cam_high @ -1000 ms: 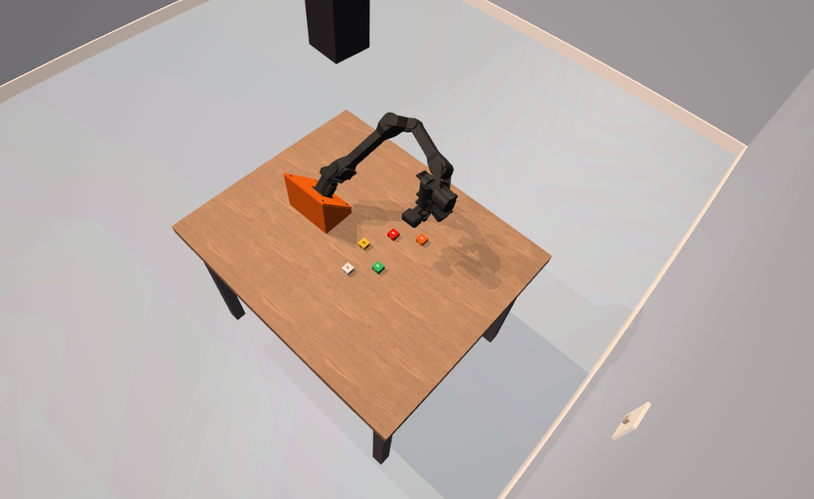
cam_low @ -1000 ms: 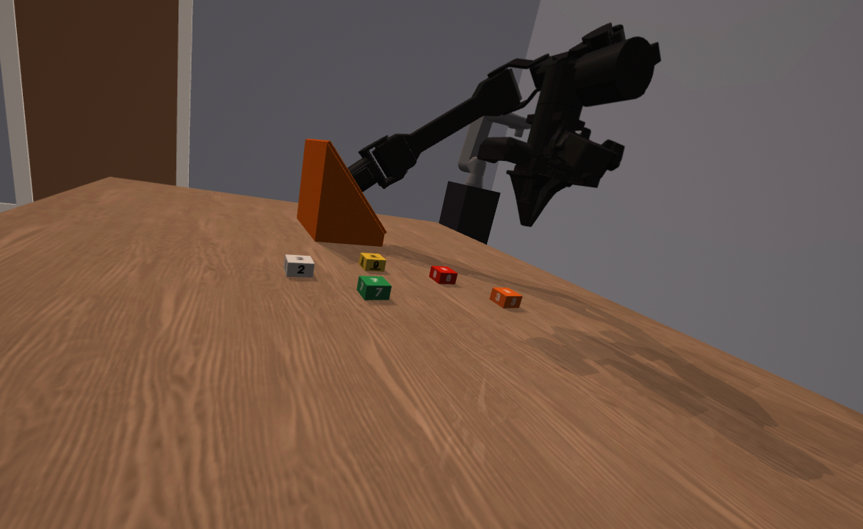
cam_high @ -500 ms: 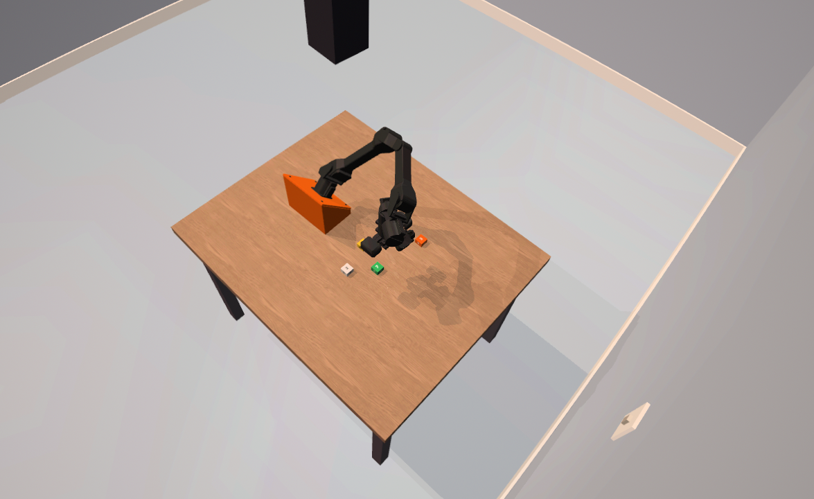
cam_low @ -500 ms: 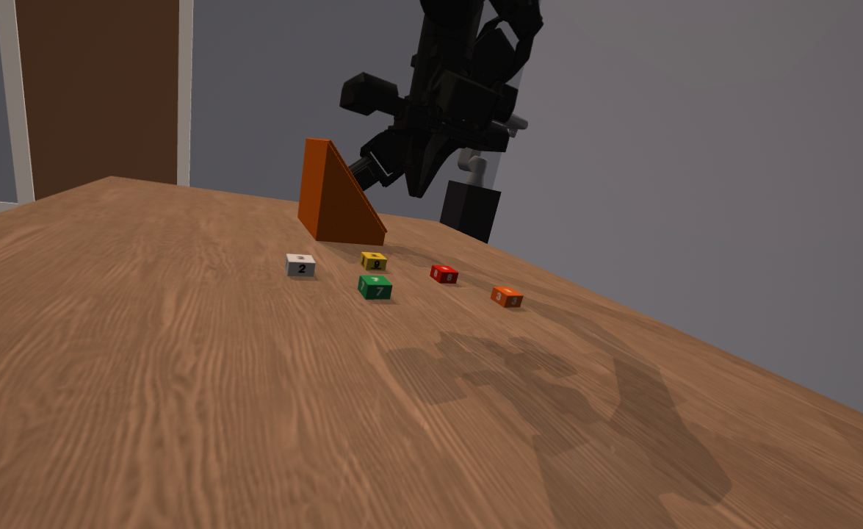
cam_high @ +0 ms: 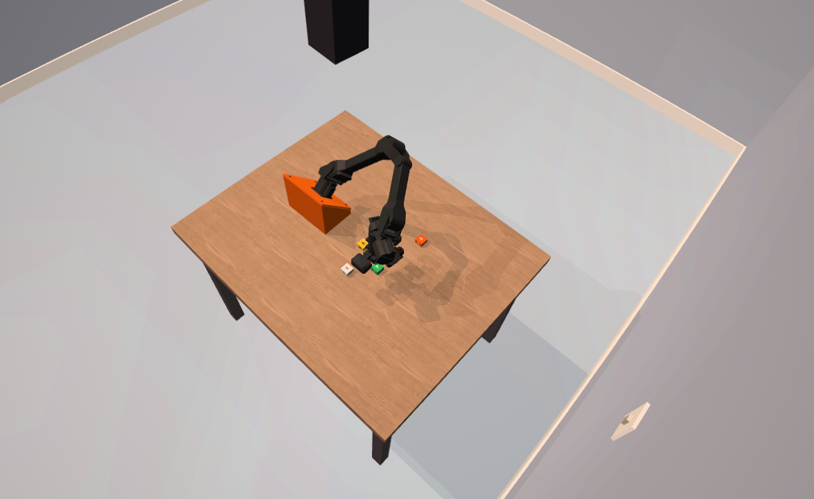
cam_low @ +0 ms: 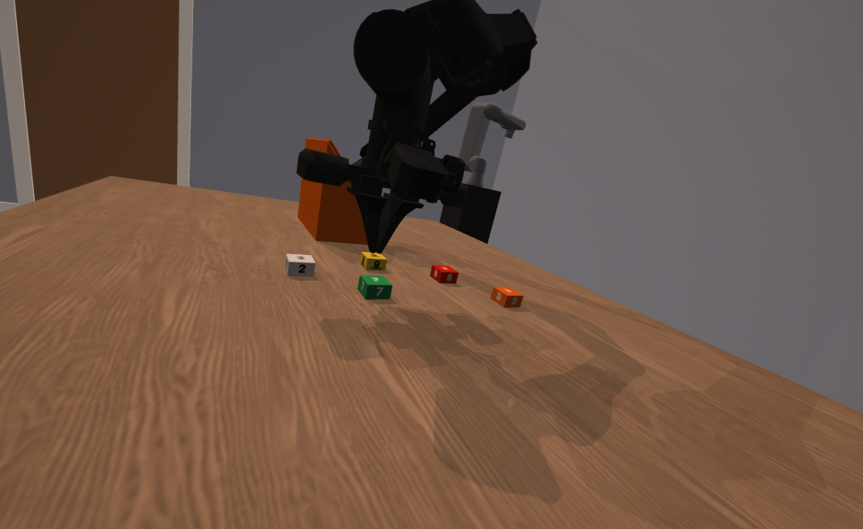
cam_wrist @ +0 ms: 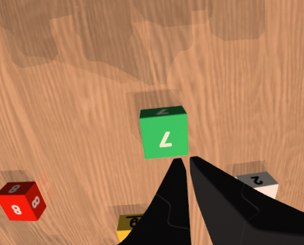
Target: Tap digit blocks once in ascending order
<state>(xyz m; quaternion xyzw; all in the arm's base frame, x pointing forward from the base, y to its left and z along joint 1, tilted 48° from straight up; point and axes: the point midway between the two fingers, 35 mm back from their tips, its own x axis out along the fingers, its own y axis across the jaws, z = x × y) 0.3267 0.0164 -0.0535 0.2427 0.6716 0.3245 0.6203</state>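
My gripper tip is now 10 mm to the right of the green block marked 7 and 40 mm above it. Also, from my gripper tip: white block marked 2 (70 mm behind, 80 mm to the right, 40 mm below); red block marked 8 (70 mm behind, 140 mm to the left, 40 mm below); yellow block (110 mm behind, 40 mm to the left, 40 mm below).
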